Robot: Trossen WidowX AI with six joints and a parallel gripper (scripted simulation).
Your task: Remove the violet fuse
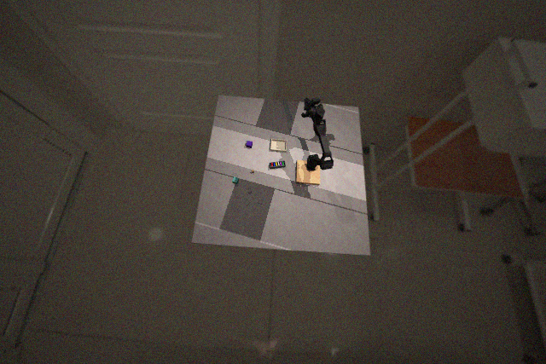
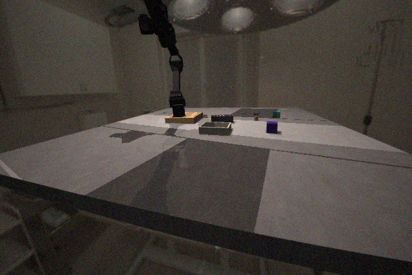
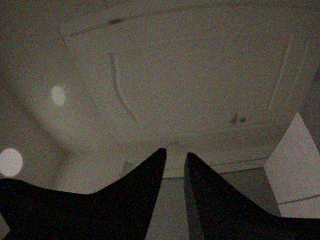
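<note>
Now: gripper tip 15 cm short of the violet fuse, 33 cm to the right of it and 44 cm above it. From my gripper tip the other things lie so: brown piece (37 cm ahead, 39 cm to the left, 45 cm below); tray (16 cm ahead, 15 cm to the left, 46 cm below); purple cube (41 cm ahead, 15 cm to the left, 44 cm below).
</note>
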